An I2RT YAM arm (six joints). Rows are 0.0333 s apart.
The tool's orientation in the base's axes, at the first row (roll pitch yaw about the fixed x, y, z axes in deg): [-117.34 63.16 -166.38]
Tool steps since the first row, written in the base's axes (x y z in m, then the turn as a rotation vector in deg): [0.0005 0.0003 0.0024 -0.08 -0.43 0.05]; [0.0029 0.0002 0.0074 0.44 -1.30 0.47]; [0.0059 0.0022 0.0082 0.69 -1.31 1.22]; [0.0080 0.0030 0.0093 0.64 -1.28 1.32]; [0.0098 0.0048 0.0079 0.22 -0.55 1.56]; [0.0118 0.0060 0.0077 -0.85 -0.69 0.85]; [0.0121 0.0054 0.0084 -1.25 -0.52 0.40]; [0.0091 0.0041 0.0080 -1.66 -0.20 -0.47]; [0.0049 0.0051 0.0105 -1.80 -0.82 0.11]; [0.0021 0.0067 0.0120 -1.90 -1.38 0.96]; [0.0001 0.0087 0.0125 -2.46 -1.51 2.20]
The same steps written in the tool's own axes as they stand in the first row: [-0.0024 -0.0004 -0.0004 0.04 -0.35 0.27]; [-0.0079 -0.0009 0.0001 -0.47 -0.72 1.17]; [-0.0101 0.0020 0.0002 -1.25 -0.86 1.17]; [-0.0121 0.0035 0.0006 -1.32 -0.92 1.10]; [-0.0119 0.0064 0.0006 -1.43 -0.83 0.23]; [-0.0127 0.0085 0.0010 -0.31 -1.34 -0.16]; [-0.0134 0.0081 0.0015 0.25 -1.32 -0.44]; [-0.0116 0.0054 0.0007 1.17 -1.04 -0.76]; [-0.0121 0.0023 -0.0031 0.78 -1.76 -0.49]; [-0.0123 0.0008 -0.0064 0.12 -2.52 -0.30]; [-0.0121 0.0006 -0.0092 -0.72 -3.47 -0.79]
